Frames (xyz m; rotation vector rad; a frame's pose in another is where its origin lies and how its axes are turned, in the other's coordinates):
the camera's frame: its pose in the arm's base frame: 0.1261 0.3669 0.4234 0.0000 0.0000 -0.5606
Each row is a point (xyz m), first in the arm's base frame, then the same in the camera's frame.
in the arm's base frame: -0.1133 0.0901 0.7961
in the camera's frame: -0.0556 -0.3617 0.3727
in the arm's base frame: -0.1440 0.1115 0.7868
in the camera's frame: -0.0930 -0.3599 0.3634
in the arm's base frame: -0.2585 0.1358 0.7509
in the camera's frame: -0.2029 -0.4002 0.3275
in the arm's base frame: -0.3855 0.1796 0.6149
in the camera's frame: -0.3337 -0.4306 0.1915
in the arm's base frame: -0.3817 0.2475 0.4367
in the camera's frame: -0.3666 -0.3711 0.0133
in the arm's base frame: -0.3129 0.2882 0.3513
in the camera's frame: -0.3300 -0.3001 -0.0721
